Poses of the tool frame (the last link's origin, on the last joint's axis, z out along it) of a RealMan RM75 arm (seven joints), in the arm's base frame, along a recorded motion.
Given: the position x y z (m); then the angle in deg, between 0 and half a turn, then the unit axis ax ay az.
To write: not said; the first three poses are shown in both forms.
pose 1, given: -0.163 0.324 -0.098 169.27 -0.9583 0.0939 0.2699
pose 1, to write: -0.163 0.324 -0.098 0.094 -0.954 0.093 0.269
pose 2, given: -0.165 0.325 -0.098 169.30 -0.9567 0.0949 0.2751
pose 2, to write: -0.165 0.325 -0.098 0.093 -0.953 0.094 0.274
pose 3, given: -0.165 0.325 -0.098 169.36 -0.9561 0.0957 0.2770
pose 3, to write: -0.165 0.325 -0.098 0.093 -0.952 0.095 0.276
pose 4, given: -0.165 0.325 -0.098 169.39 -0.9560 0.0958 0.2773
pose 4, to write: -0.165 0.325 -0.098 0.092 -0.952 0.095 0.276
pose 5, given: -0.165 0.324 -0.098 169.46 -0.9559 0.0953 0.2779
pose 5, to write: -0.165 0.324 -0.098 0.092 -0.952 0.095 0.277
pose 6, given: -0.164 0.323 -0.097 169.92 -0.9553 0.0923 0.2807
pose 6, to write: -0.164 0.323 -0.097 0.088 -0.952 0.092 0.280
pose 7, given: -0.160 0.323 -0.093 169.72 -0.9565 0.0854 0.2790
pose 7, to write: -0.160 0.323 -0.093 0.090 -0.953 0.085 0.278
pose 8, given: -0.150 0.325 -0.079 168.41 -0.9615 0.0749 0.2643
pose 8, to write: -0.150 0.325 -0.079 0.101 -0.957 0.075 0.263
